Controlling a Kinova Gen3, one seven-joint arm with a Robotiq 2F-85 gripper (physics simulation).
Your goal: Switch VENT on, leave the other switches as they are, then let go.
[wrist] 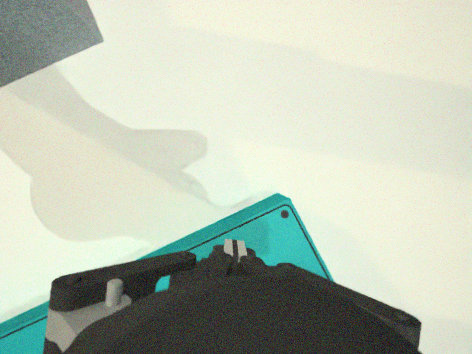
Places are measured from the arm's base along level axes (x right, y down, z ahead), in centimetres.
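Pixels of known places: gripper, fingertip midpoint: [232,253].
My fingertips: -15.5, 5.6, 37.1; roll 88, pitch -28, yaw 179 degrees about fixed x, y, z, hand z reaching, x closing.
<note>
Behind a point stands the place of what it marks, as x, y, z.
The teal switch panel [272,227] @[-19.1, 9.6, 37.5] shows at the bottom of the wrist view, with one corner and its dark screw in sight and a thin black line along its edges. My gripper [232,253] @[-15.5, 5.5, 37.1] is shut and empty, its two pale fingertips together in front of the panel near that corner. The gripper's dark body hides most of the panel. The VENT switch, the other switches and their labels do not show, so their positions cannot be told.
A dark grey flat block [42,37] @[-4.8, 12.2, 12.8] shows at the top left corner of the view. A pale surface [350,115] @[-32.5, 16.1, 30.4] surrounds the panel, with soft shadows of the arm and gripper across it.
</note>
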